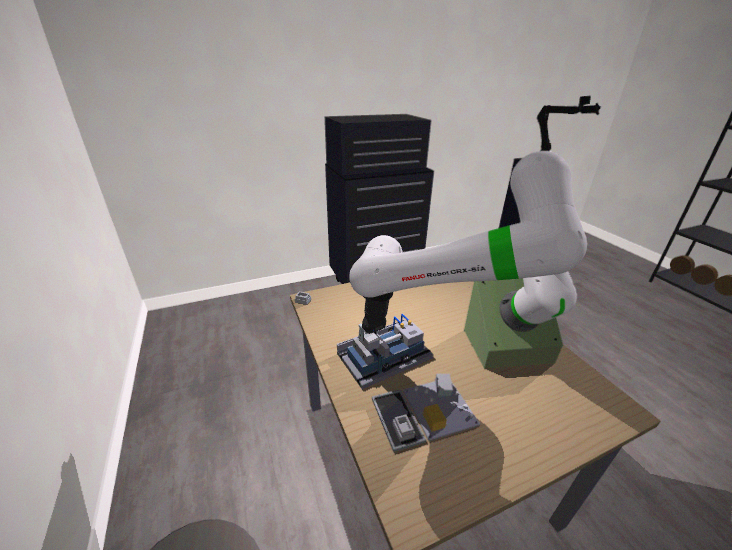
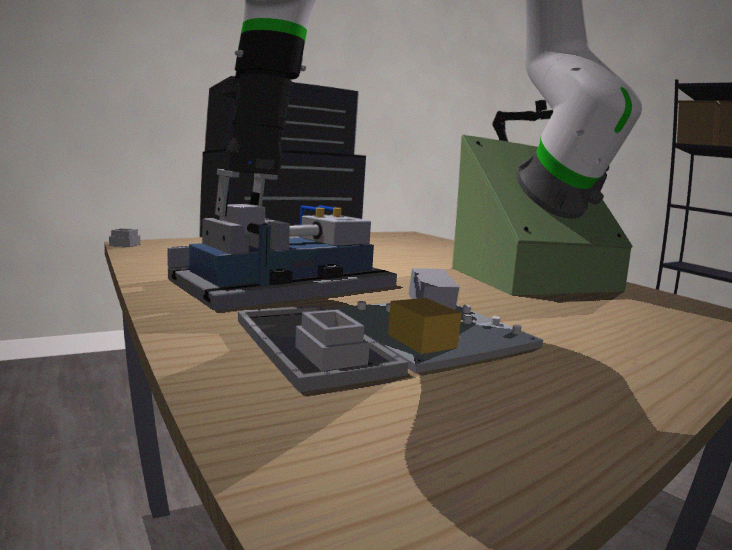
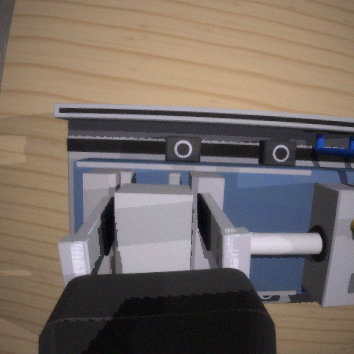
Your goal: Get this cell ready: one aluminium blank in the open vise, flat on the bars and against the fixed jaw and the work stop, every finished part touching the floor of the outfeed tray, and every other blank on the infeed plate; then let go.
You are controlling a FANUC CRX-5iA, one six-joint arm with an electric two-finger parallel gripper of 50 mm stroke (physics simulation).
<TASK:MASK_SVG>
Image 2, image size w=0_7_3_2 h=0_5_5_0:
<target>yellow block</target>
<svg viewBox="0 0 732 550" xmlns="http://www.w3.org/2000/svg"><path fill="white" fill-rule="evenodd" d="M390 302L389 336L420 354L458 347L461 312L428 298L394 300Z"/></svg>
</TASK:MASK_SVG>
